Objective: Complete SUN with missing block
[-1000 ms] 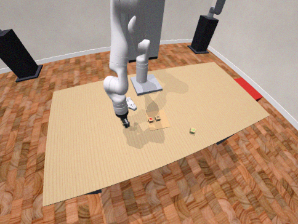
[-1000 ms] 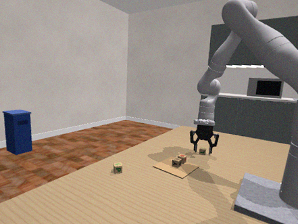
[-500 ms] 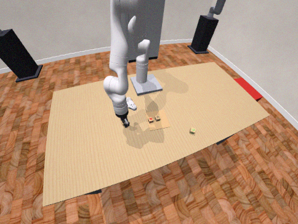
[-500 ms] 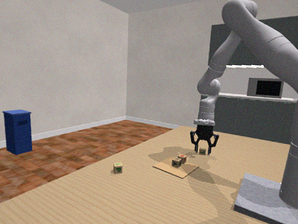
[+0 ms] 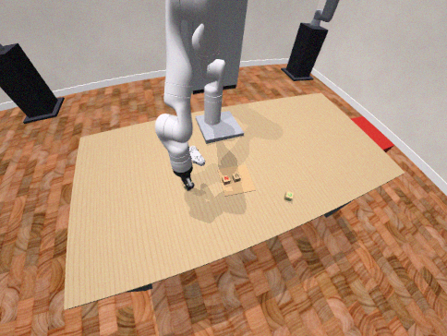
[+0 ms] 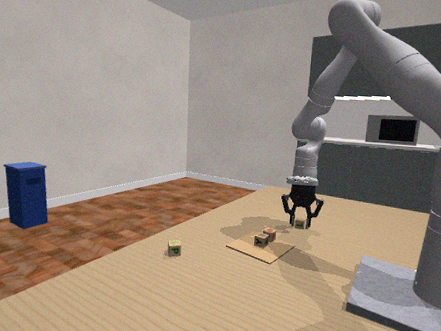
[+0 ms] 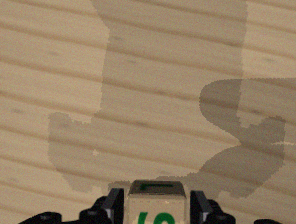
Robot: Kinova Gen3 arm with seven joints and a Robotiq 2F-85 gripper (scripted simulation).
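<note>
The green-lettered block lies right at my hand. Also, from my hand: black U block 30 mm ahead, 220 mm to the left; then tan mat 30 mm ahead, 220 mm to the left, 20 mm below; then red N block 30 mm ahead, 170 mm to the left.
</note>
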